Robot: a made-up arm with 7 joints. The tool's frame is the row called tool.
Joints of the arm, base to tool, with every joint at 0 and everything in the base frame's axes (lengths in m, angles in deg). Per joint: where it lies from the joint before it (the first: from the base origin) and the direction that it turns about. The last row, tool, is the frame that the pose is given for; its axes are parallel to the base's.
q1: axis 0 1 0 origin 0 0 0.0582
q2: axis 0 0 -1 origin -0.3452 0.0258 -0.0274
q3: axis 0 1 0 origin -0.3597 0.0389 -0.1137
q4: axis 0 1 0 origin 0.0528 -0.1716 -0.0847
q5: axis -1 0 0 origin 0.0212 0.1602 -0.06
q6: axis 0 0 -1 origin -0.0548 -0.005 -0.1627
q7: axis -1 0 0 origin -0.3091 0.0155 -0.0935
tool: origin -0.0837 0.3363 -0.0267
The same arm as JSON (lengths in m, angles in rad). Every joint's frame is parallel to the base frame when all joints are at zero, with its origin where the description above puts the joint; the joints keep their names.
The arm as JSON. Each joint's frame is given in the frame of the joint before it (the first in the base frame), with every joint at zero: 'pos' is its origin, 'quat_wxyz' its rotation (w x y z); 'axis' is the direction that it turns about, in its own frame. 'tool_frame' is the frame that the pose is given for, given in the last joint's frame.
{
  "length_unit": "m",
  "angle_unit": "rad",
  "joints": [
    {
      "joint": "q1",
      "pos": [
        0.0,
        0.0,
        0.0582
      ],
      "quat_wxyz": [
        1.0,
        0.0,
        0.0,
        0.0
      ],
      "axis": [
        0.0,
        1.0,
        0.0
      ]
    },
    {
      "joint": "q2",
      "pos": [
        -0.3452,
        0.0258,
        -0.0274
      ],
      "quat_wxyz": [
        1.0,
        0.0,
        0.0,
        0.0
      ],
      "axis": [
        0.0,
        0.0,
        -1.0
      ]
    },
    {
      "joint": "q3",
      "pos": [
        -0.3597,
        0.0389,
        -0.1137
      ],
      "quat_wxyz": [
        1.0,
        0.0,
        0.0,
        0.0
      ],
      "axis": [
        0.0,
        1.0,
        0.0
      ]
    },
    {
      "joint": "q4",
      "pos": [
        0.0528,
        -0.1716,
        -0.0847
      ],
      "quat_wxyz": [
        1.0,
        0.0,
        0.0,
        0.0
      ],
      "axis": [
        0.0,
        1.0,
        0.0
      ]
    },
    {
      "joint": "q5",
      "pos": [
        0.0212,
        0.1602,
        -0.06
      ],
      "quat_wxyz": [
        1.0,
        0.0,
        0.0,
        0.0
      ],
      "axis": [
        -1.0,
        0.0,
        0.0
      ]
    },
    {
      "joint": "q6",
      "pos": [
        -0.0548,
        -0.005,
        -0.1627
      ],
      "quat_wxyz": [
        1.0,
        0.0,
        0.0,
        0.0
      ],
      "axis": [
        0.0,
        0.0,
        -1.0
      ]
    },
    {
      "joint": "q7",
      "pos": [
        -0.3091,
        0.0155,
        -0.0935
      ],
      "quat_wxyz": [
        1.0,
        0.0,
        0.0,
        0.0
      ],
      "axis": [
        -1.0,
        0.0,
        0.0
      ]
    }
  ],
  "tool_frame": {
    "pos": [
      -0.0837,
      0.3363,
      -0.0267
    ],
    "quat_wxyz": [
      1.0,
      0.0,
      0.0,
      0.0
    ]
  }
}

